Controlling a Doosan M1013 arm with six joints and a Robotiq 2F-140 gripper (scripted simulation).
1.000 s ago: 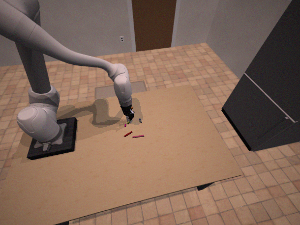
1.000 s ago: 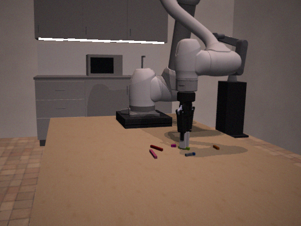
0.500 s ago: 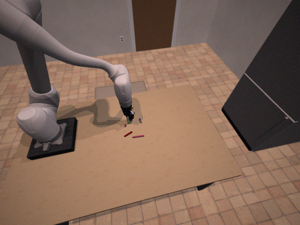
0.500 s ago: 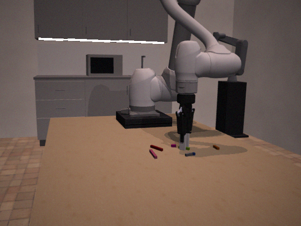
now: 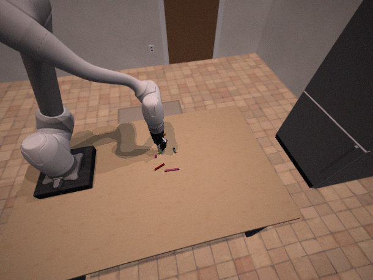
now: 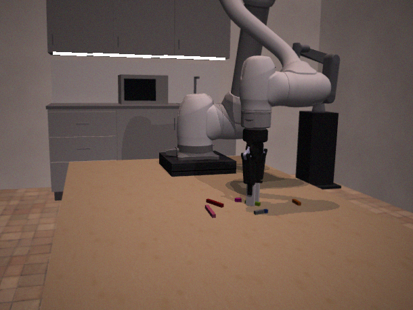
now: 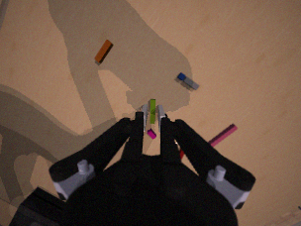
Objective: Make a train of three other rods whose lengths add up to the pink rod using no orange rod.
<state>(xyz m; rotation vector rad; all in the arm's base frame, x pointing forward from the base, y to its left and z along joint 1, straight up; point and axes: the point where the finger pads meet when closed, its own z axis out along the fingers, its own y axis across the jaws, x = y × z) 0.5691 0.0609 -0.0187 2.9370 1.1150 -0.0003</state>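
Now: hand 30 mm above the lime rod. The rest, counted from my hand: magenta rod 40 mm behind, 30 mm to the right, 30 mm below; then grey rod 90 mm ahead, 10 mm to the right, 30 mm below; then blue rod 90 mm ahead, 10 mm to the left, 30 mm below.
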